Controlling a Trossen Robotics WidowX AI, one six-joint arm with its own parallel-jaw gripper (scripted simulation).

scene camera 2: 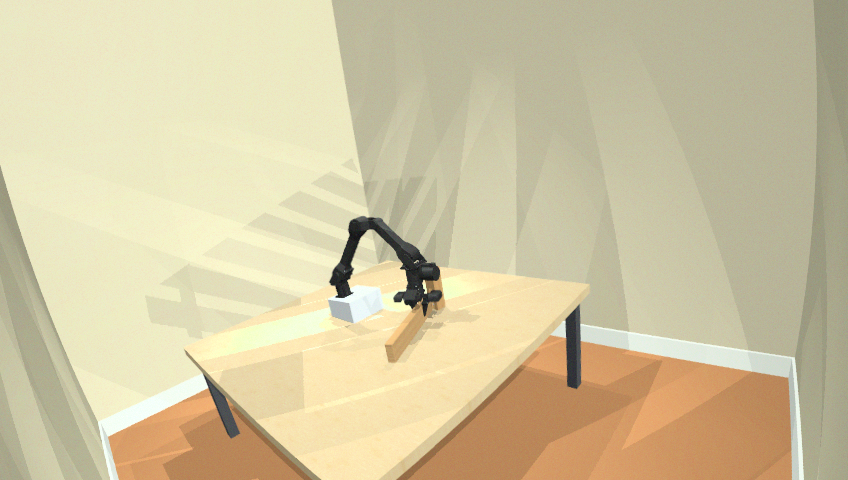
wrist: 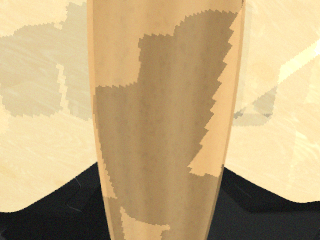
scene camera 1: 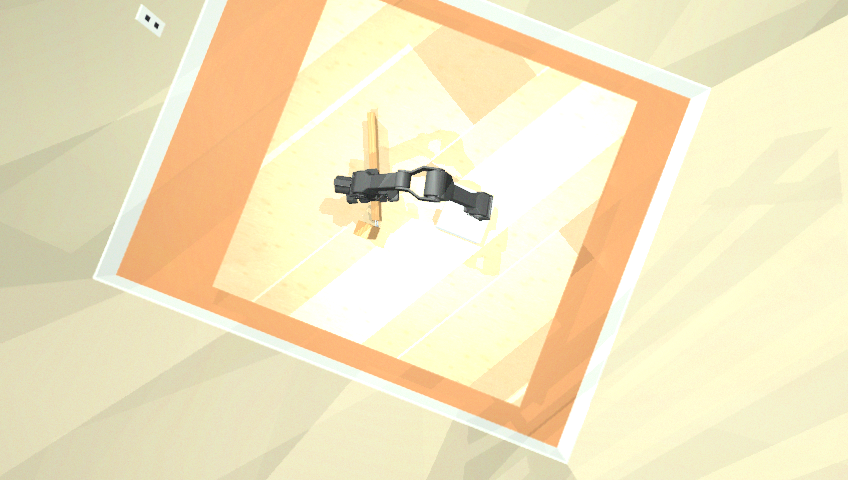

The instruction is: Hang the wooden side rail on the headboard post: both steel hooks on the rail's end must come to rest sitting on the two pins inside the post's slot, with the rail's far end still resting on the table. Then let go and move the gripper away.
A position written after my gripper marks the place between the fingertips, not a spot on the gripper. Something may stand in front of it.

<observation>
In view: my gripper (scene camera 2: 421, 316) and a wooden side rail (scene camera 2: 397, 343).
The wooden side rail also shows in the wrist view (wrist: 163, 88) and in scene camera 1 (scene camera 1: 372, 121). My gripper shows as well in the wrist view (wrist: 153, 155).
</observation>
